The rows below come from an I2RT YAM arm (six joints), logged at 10 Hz.
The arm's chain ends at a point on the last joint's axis. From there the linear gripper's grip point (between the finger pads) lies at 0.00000 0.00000 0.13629 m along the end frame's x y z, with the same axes.
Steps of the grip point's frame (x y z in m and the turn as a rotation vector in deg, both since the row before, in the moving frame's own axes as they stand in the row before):
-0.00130 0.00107 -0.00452 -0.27 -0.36 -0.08
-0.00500 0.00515 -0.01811 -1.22 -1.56 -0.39
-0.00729 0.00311 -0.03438 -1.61 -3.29 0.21
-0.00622 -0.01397 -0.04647 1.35 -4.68 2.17
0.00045 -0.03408 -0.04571 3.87 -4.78 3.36
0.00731 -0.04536 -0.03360 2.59 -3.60 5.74
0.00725 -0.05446 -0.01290 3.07 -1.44 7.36
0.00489 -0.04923 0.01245 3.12 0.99 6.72
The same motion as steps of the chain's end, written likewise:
-0.00044 0.00043 -0.00452 -0.27 -0.36 -0.08
-0.00130 0.00224 -0.01803 -1.22 -1.56 -0.39
0.00054 -0.00070 -0.03410 -1.61 -3.29 0.21
0.00484 -0.01055 -0.04598 1.35 -4.68 2.17
0.01152 -0.02456 -0.04493 3.87 -4.78 3.36
0.01554 -0.03879 -0.03319 2.59 -3.60 5.74
0.01020 -0.04696 -0.01266 3.07 -1.44 7.36
0.00211 -0.04197 0.01267 3.12 0.99 6.72

